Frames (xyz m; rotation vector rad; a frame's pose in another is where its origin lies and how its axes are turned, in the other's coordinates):
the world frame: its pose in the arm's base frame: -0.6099 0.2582 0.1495 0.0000 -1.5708 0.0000
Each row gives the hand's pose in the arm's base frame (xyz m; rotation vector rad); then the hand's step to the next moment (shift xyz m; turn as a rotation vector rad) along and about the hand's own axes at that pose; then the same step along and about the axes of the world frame.
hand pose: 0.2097 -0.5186 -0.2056 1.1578 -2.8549 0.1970
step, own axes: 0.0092 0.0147 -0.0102 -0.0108 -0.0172 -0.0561
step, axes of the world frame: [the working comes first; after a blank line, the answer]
step, axes of the arm's base frame: -0.0168 0.0055 0.0096 0.0199 0.0030 0.0562

0.0096 0.0055 0.0168 0.0562 0.0030 -0.0199
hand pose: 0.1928 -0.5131 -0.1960 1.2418 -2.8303 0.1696
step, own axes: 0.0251 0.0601 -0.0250 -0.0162 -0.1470 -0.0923
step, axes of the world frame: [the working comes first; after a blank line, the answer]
step, axes of the arm's base frame: -0.0613 0.0250 0.0221 0.1190 -0.0760 0.1022

0.0221 0.0250 0.0613 0.1022 -0.0760 -0.1190
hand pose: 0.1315 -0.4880 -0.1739 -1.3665 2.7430 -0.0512
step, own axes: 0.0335 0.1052 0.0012 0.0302 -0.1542 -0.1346
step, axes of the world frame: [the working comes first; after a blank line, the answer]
step, axes of the arm's base frame: -0.1037 0.0366 -0.0097 0.0933 -0.1176 0.1424

-0.0097 0.0366 0.1037 0.1424 -0.1176 -0.0933
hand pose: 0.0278 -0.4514 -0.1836 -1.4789 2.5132 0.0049
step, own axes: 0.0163 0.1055 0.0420 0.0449 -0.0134 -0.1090
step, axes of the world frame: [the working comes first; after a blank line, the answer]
step, axes of the arm's base frame: -0.0907 0.0427 -0.0558 -0.0302 -0.0580 0.0990

-0.0558 0.0427 0.0907 0.0990 -0.0580 0.0302
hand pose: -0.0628 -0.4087 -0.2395 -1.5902 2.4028 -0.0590
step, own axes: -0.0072 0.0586 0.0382 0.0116 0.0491 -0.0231
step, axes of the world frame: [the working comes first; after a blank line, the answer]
step, axes of the arm's base frame: -0.0410 0.0341 -0.0458 -0.0539 0.0066 0.0115

-0.0458 0.0341 0.0410 0.0115 0.0066 0.0539
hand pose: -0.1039 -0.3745 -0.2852 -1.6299 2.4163 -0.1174
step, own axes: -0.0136 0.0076 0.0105 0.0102 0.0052 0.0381
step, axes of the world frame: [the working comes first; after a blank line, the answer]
step, axes of the arm's base frame: 0.0004 0.0161 -0.0097 0.0004 -0.0052 -0.0394

-0.0097 0.0161 -0.0004 -0.0394 -0.0052 -0.0004
